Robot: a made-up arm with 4 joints.
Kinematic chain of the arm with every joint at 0, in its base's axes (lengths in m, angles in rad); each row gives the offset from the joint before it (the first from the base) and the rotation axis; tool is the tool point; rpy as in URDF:
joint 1: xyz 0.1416 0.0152 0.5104 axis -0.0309 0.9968 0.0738
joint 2: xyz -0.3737 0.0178 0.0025 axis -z
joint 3: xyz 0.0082 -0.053 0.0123 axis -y
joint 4: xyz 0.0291 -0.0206 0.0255 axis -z
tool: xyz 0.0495 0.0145 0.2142 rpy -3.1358 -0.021 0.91
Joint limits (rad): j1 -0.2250..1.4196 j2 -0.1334..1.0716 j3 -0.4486..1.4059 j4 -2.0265..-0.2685
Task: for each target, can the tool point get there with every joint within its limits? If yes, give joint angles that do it. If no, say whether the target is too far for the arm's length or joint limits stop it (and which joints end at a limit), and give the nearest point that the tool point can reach.
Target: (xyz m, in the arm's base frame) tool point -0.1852 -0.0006 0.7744
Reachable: yes | joints 0.0190 0.1091 0.0710 -0.7767
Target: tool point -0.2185 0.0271 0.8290
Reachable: yes | joints 0.1711 0.6216 0.2393 -1.4200
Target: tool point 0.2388 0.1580 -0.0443
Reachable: no: joint limits stop it (at a limit: joint 1, joint 2, joint 3, joint 4) | nearest point -0.3677 0.2258 0.4451 | short by 0.782 m
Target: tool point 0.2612 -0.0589 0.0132
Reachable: no: joint limits stop it (at a limit: joint 1, joint 3, joint 4) | nearest point 0.3091 0.0179 0.7302 | short by 0.723 m
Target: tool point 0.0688 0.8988 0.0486
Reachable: no: too far | nearest point -0.3676 0.2258 0.4452 | short by 0.895 m
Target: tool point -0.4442 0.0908 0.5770
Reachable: yes | joints -0.0814 0.4021 1.1511 -1.8547
